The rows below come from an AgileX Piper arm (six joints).
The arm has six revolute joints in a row. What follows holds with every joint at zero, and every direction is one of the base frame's. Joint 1 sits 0.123 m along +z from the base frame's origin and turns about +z. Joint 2 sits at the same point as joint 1 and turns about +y. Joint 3 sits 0.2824 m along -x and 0.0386 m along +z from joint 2 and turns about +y. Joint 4 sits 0.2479 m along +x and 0.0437 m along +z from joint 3 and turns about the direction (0.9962, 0, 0.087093). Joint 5 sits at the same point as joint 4 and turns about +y. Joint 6 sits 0.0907 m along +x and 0.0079 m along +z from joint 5 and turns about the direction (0.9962, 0, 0.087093). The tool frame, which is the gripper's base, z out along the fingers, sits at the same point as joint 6; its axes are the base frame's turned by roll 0, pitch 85.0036 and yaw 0 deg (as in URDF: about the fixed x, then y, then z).
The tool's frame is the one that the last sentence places.
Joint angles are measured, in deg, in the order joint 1, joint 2, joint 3, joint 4, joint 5, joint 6. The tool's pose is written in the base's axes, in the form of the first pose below.
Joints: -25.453 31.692 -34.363 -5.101 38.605 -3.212
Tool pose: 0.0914 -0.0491 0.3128 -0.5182 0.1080 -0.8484 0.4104 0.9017 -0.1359
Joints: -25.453 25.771 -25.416 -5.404 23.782 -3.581
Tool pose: 0.0858 -0.0447 0.2930 -0.3599 0.0072 -0.9330 0.4131 0.8979 -0.1524
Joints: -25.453 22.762 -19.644 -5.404 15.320 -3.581
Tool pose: 0.0830 -0.0420 0.2769 -0.2755 -0.0382 -0.9606 0.4143 0.8970 -0.1544
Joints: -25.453 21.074 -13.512 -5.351 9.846 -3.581
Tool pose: 0.0813 -0.0403 0.2517 -0.2594 -0.0470 -0.9646 0.4087 0.8996 -0.1537
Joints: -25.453 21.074 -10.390 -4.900 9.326 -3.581
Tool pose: 0.0807 -0.0398 0.2340 -0.2955 -0.0214 -0.9551 0.4029 0.9037 -0.1449
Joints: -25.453 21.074 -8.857 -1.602 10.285 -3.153
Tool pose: 0.0799 -0.0385 0.2234 -0.3064 0.0545 -0.9503 0.4102 0.9085 -0.0801
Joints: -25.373 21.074 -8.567 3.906 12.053 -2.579
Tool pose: 0.0797 -0.0364 0.2191 -0.2931 0.1630 -0.9421 0.4228 0.9059 0.0252
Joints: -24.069 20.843 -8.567 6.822 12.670 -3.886
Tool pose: 0.0803 -0.0333 0.2186 -0.2912 0.1830 -0.9390 0.3999 0.9150 0.0543
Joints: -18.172 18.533 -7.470 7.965 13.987 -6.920
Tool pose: 0.0786 -0.0226 0.2136 -0.3198 0.1199 -0.9399 0.2863 0.9578 0.0247
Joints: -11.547 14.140 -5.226 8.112 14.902 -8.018
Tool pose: 0.0726 -0.0115 0.2050 -0.3143 0.0611 -0.9474 0.1654 0.9862 0.0087
